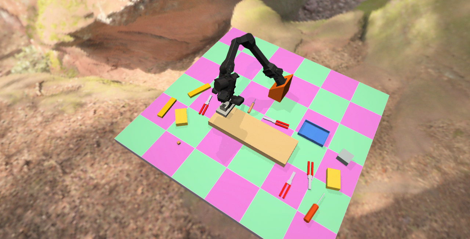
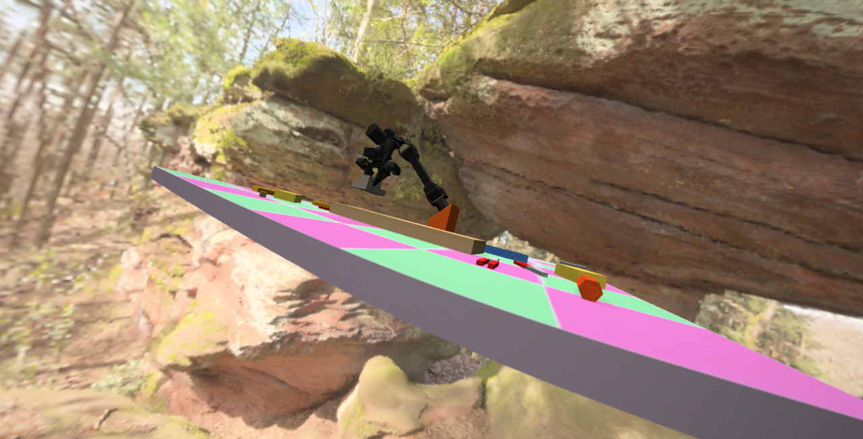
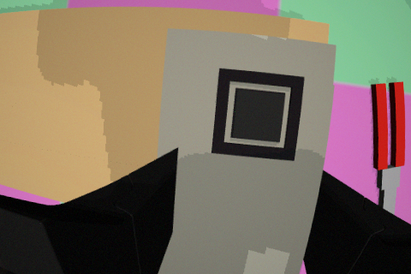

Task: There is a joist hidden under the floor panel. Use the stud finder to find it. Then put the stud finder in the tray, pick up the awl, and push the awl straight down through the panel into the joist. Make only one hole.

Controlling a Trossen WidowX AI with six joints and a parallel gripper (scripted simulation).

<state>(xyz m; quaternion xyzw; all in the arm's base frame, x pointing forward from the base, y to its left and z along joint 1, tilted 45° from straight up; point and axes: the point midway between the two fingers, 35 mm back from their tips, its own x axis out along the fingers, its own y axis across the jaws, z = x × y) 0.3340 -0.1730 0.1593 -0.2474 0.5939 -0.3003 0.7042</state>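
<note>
The blue tray lies 530 mm to the left of my gripper tip, 140 mm behind it and 120 mm below it. Round my gripper tip: tiny brown cube (270 mm ahead, 170 mm to the right, 130 mm below); then awl (180 mm behind, 130 mm below, 110 mm to the left); then grey stud finder (20 mm above, 10 mm ahead).
</note>
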